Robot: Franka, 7 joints.
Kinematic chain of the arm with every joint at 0, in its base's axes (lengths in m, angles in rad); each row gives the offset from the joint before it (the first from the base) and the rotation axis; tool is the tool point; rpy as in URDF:
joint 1: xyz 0 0 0.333 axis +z
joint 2: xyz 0 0 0 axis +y
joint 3: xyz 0 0 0.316 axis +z
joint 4: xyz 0.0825 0 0 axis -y
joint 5: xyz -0.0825 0 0.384 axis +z
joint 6: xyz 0 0 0 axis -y
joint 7: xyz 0.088 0 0 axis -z
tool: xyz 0 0 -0.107 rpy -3.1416 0 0
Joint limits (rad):
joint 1: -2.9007..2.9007
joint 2: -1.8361..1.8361
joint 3: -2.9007..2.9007
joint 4: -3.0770..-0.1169
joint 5: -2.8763..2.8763
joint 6: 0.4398..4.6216
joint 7: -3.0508..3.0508
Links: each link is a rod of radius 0.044 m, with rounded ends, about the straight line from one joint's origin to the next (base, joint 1, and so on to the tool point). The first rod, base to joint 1, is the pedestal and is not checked.
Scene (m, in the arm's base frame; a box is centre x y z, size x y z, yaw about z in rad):
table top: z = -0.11
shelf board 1: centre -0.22 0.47 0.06 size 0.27 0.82 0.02 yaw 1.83
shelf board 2: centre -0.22 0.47 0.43 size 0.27 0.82 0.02 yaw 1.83
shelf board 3: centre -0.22 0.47 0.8 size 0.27 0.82 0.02 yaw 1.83
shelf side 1: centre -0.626 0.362 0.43 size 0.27 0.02 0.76 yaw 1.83
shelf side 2: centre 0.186 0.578 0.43 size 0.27 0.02 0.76 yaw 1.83
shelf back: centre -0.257 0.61 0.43 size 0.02 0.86 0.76 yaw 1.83
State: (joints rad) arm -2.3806 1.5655 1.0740 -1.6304 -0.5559 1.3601 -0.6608
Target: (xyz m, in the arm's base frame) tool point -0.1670 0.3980 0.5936
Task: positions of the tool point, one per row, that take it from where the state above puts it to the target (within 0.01 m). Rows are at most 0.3 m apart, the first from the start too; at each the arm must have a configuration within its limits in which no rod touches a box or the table.
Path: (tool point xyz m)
1: 0.3169 -0.3927 0.1344
2: 0.4326 -0.1939 0.2365
3: 0.4200 0.0281 0.3176
4: 0.2939 0.1985 0.3672
5: 0.2677 0.2622 0.4557
6: 0.1769 0.3373 0.5365
7: 0.0243 0.3931 0.5868
8: -0.1670 0.3980 0.5936

